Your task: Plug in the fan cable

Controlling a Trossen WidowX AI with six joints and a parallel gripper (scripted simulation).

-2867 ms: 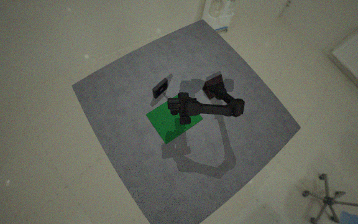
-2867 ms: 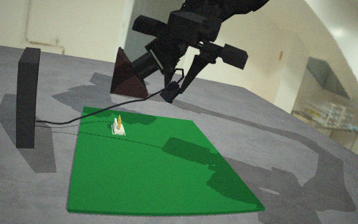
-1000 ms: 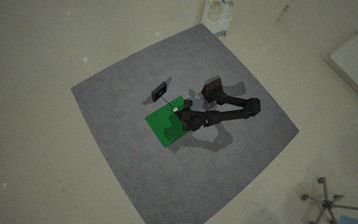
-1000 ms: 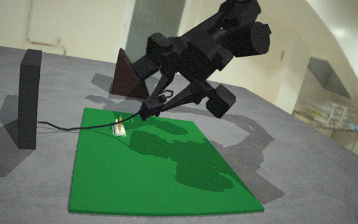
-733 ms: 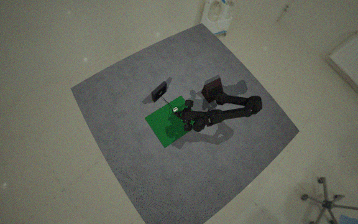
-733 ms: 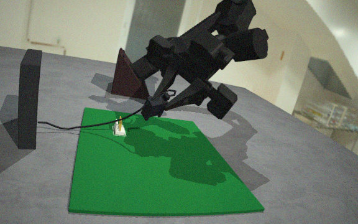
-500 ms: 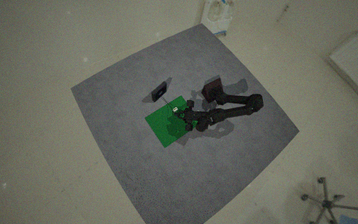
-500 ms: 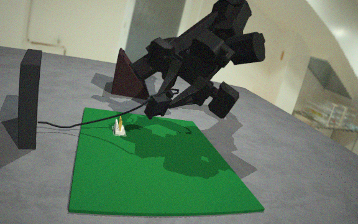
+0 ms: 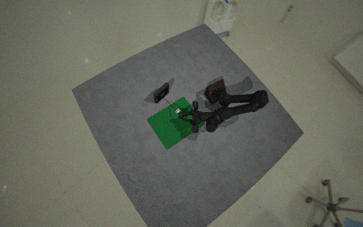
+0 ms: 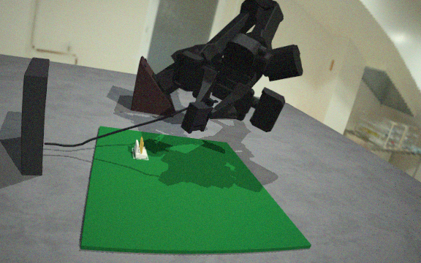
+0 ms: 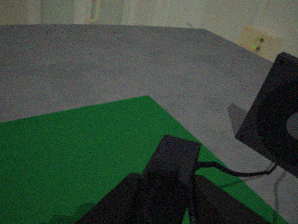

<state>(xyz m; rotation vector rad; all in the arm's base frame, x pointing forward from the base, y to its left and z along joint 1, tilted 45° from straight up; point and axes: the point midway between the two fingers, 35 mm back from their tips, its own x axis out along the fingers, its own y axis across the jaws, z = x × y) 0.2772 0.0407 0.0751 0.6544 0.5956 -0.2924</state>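
My gripper tip is 3 cm short of the green board, 1 cm to the left of it and 10 cm above it. From my gripper tip the other things lie so: dark fan cable plug: 1 cm to the right, 1 cm below; then white four-pin header: 2 cm behind, 7 cm to the right, 9 cm below; then black fan: 3 cm ahead, 21 cm to the right, 3 cm below.
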